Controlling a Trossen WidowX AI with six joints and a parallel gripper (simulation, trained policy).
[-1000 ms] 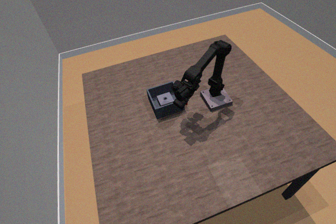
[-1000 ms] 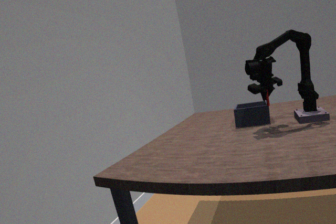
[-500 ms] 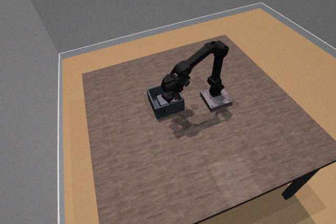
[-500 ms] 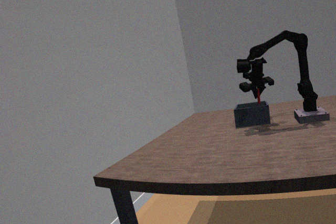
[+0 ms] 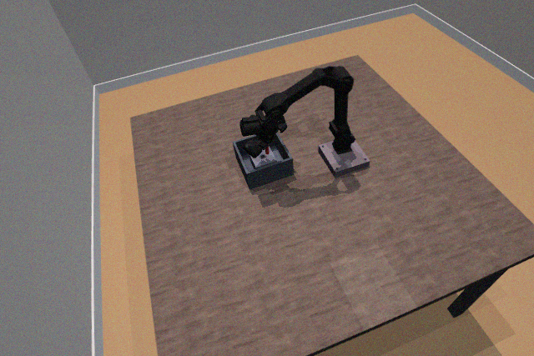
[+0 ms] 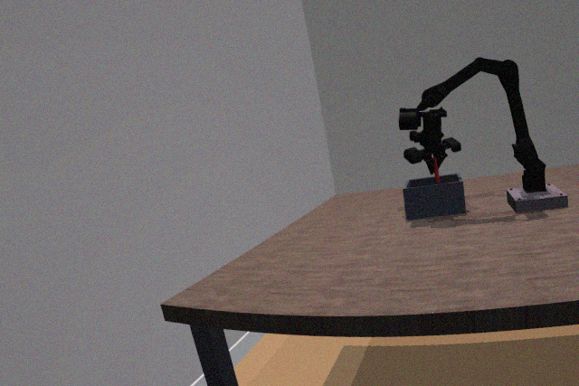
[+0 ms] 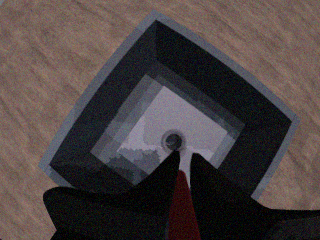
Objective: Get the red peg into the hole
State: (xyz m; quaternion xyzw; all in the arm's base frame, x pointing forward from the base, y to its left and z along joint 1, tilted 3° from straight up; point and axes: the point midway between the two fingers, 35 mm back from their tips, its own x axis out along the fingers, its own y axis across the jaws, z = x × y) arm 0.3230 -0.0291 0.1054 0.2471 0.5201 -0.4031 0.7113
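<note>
My gripper tip is 1 cm past the red peg, 2 cm to the right of it and 1 cm below it. Also, from my gripper tip: box: 9 cm below; pale plate: 7 cm below.
</note>
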